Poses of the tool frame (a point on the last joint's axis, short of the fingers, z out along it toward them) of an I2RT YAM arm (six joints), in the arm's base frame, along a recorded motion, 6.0 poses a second.
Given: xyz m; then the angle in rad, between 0 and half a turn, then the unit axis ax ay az.
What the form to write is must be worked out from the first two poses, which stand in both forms.
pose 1, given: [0.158, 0.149, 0.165, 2.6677, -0.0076, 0.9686, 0.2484]
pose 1, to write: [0.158, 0.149, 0.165, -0.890, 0.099, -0.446, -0.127, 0.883, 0.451]
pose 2, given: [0.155, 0.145, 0.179, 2.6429, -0.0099, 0.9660, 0.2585]
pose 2, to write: [0.155, 0.145, 0.179, -0.878, 0.106, -0.467, -0.142, 0.874, 0.464]
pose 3, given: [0.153, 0.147, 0.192, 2.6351, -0.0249, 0.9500, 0.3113]
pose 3, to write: [0.153, 0.147, 0.192, -0.873, 0.107, -0.475, -0.195, 0.817, 0.542]
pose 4, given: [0.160, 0.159, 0.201, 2.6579, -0.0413, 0.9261, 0.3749]
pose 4, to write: [0.160, 0.159, 0.201, -0.882, 0.102, -0.460, -0.246, 0.732, 0.635]
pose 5, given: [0.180, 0.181, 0.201, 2.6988, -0.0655, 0.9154, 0.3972]
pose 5, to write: [0.180, 0.181, 0.201, -0.895, 0.056, -0.442, -0.284, 0.692, 0.664]
